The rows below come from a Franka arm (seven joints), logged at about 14 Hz.
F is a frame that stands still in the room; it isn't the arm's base.
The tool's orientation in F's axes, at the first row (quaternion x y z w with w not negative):
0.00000, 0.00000, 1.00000, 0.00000
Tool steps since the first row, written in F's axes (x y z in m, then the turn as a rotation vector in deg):
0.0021, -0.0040, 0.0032, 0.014, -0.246, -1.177
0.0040, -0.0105, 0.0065, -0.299, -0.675, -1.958
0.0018, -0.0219, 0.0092, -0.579, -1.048, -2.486
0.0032, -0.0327, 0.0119, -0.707, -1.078, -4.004
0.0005, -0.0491, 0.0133, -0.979, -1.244, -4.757
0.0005, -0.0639, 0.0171, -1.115, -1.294, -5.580
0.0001, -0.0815, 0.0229, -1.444, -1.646, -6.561
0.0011, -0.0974, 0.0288, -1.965, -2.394, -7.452
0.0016, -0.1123, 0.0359, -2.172, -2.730, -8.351
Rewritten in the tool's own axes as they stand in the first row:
-0.0021, 0.0040, 0.0032, -0.014, 0.246, -1.177
-0.0040, 0.0105, 0.0065, 0.299, 0.675, -1.958
-0.0018, 0.0219, 0.0092, 0.579, 1.048, -2.486
-0.0032, 0.0327, 0.0119, 0.707, 1.078, -4.004
-0.0005, 0.0491, 0.0133, 0.979, 1.244, -4.757
-0.0005, 0.0639, 0.0171, 1.115, 1.294, -5.580
-0.0001, 0.0815, 0.0229, 1.444, 1.646, -6.561
-0.0011, 0.0974, 0.0288, 1.965, 2.394, -7.452
-0.0016, 0.1123, 0.0359, 2.172, 2.730, -8.351

